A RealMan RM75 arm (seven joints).
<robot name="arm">
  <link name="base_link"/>
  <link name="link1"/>
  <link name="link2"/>
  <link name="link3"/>
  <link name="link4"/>
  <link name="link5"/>
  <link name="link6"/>
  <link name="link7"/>
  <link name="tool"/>
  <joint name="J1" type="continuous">
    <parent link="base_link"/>
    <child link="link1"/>
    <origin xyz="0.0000 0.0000 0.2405" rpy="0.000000 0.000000 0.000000"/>
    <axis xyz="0 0 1"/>
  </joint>
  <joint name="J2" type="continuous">
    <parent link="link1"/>
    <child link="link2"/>
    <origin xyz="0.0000 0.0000 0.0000" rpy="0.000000 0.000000 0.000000"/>
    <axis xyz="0 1 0"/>
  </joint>
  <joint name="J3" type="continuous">
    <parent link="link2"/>
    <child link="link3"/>
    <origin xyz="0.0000 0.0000 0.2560" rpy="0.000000 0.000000 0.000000"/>
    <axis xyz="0 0 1"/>
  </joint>
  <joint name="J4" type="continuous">
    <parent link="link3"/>
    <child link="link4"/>
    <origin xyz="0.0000 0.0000 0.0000" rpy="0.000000 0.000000 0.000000"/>
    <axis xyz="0 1 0"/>
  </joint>
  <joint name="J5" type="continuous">
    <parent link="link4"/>
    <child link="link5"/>
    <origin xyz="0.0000 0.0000 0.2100" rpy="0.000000 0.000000 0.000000"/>
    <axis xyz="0 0 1"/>
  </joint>
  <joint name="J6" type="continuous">
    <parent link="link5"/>
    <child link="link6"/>
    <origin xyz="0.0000 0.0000 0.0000" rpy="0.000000 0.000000 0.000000"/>
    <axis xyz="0 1 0"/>
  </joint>
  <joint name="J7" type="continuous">
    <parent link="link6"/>
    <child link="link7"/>
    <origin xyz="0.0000 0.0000 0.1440" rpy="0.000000 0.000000 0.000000"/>
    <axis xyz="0 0 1"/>
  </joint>
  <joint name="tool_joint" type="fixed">
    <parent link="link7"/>
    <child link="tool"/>
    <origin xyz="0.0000 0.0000 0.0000" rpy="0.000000 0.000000 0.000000"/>
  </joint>
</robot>
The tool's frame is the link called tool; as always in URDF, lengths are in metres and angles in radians. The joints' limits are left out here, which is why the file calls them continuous.
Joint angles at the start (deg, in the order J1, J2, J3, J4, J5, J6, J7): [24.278, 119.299, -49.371, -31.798, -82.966, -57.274, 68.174]
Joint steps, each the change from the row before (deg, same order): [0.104, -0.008, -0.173, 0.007, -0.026, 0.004, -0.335]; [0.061, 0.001, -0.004, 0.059, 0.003, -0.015, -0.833]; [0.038, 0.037, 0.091, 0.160, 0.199, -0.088, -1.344]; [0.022, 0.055, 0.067, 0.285, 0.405, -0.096, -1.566]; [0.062, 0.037, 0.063, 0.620, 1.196, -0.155, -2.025]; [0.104, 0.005, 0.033, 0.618, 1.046, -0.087, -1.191]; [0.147, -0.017, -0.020, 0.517, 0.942, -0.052, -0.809]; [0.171, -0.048, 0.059, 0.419, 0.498, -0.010, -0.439]
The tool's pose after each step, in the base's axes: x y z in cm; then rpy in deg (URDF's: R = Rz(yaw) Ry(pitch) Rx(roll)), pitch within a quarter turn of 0, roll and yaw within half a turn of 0. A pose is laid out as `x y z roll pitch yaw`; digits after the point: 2 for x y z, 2 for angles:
31.45 36.54 1.25 -137.30 42.49 -22.86
31.42 36.55 1.23 -136.82 41.94 -22.05
31.40 36.55 1.20 -136.03 41.33 -20.87
31.39 36.52 1.13 -135.19 40.78 -19.64
31.37 36.50 1.09 -134.01 40.67 -18.20
31.36 36.50 1.05 -133.34 40.95 -17.53
31.32 36.55 1.03 -132.84 41.31 -17.06
31.30 36.60 1.02 -132.60 41.53 -16.88

